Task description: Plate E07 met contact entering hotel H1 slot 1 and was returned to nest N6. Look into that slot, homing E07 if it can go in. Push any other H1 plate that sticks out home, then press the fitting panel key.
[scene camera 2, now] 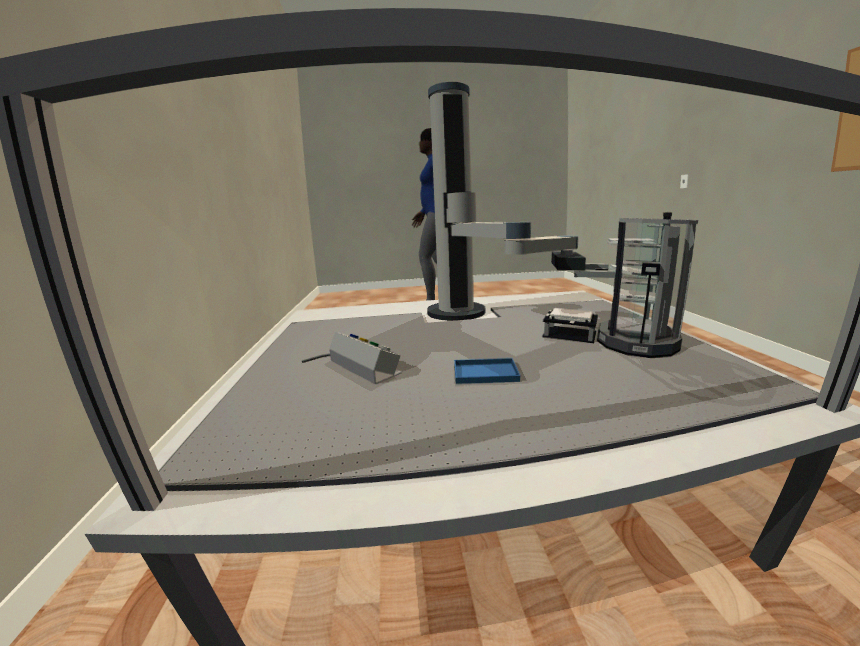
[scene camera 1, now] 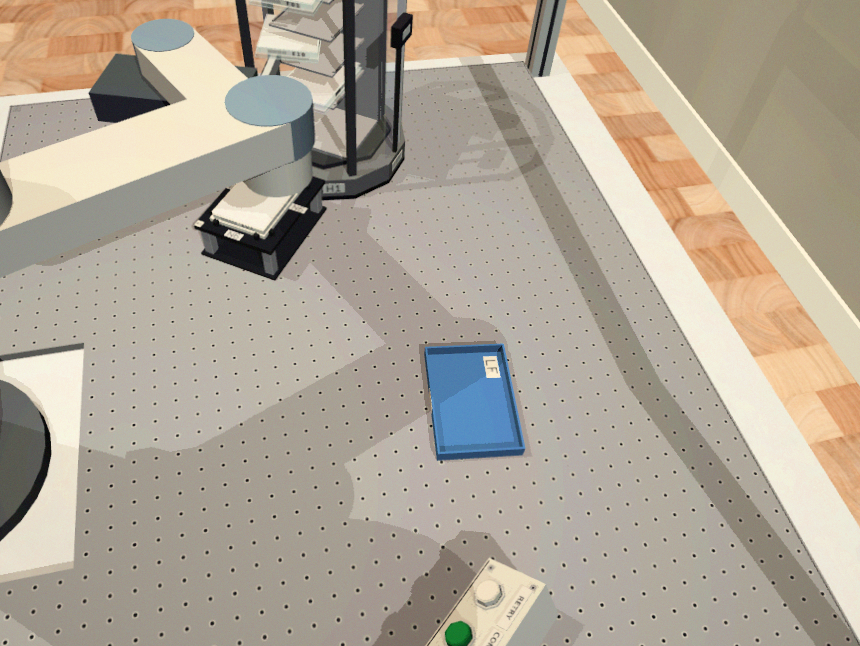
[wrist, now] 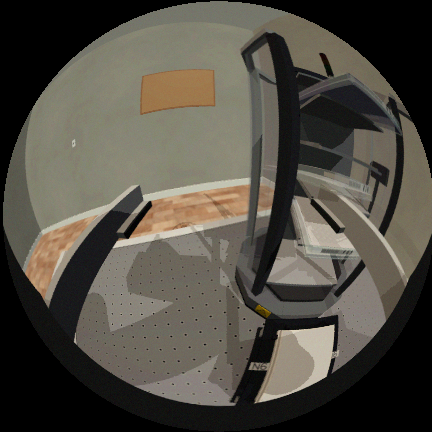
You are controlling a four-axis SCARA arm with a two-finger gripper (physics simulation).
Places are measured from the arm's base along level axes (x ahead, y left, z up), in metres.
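Where they show: gripper, fingertip midpoint: (scene camera 2: 614, 270) (scene camera 1: 219, 48) (wrist: 234, 190); arm's base, link origin: (scene camera 2: 456, 312).
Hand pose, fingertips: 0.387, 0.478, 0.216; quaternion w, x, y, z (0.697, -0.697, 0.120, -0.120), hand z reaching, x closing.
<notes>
Each offset is from my fingertips to the centre of the thing, as dx, dy, dz. "spot": to the spot under its first point.
Hotel H1 @(+0.151, +0.003, -0.006) (scene camera 1: 350, 90) (scene camera 2: 620, 278) (wrist: 285, 150) is a dark-posted tower with several shelves. A plate labelled E10 @(+0.101, -0.004, +0.011) (scene camera 1: 288, 47) projects at its left side in scene camera 1. An upper plate @(spot: +0.165, -0.114, +0.113) (scene camera 2: 618, 240) also reaches past the post in scene camera 2. A low plate @(+0.135, -0.016, -0.055) (wrist: 325, 230) shows beyond my right finger in the wrist view. A pale plate @(+0.025, -0.168, -0.136) (scene camera 1: 253, 205) (scene camera 2: 571, 315) (wrist: 300, 365) lies on nest N6 @(+0.026, -0.168, -0.168) (wrist: 260, 352); its name is not readable. My gripper (wrist: 234, 190) is wide open and empty, above the nest's level beside H1. I cannot tell whether slot 1 is blocked.
A blue tray marked LF @(+0.244, -0.519, -0.194) (scene camera 1: 479, 454) (scene camera 2: 486, 378) lies mid-table. The key panel @(+0.137, -0.831, -0.161) (scene camera 1: 524, 598) (scene camera 2: 361, 358) has a white RETRY key @(+0.181, -0.767, -0.139) (scene camera 1: 488, 593) and a green key @(+0.142, -0.798, -0.139) (scene camera 1: 458, 633). A thin stand with a small black head @(spot: +0.242, -0.085, +0.055) (scene camera 1: 401, 31) (scene camera 2: 650, 268) rises beside H1. A person (scene camera 2: 426, 180) is behind the column.
</notes>
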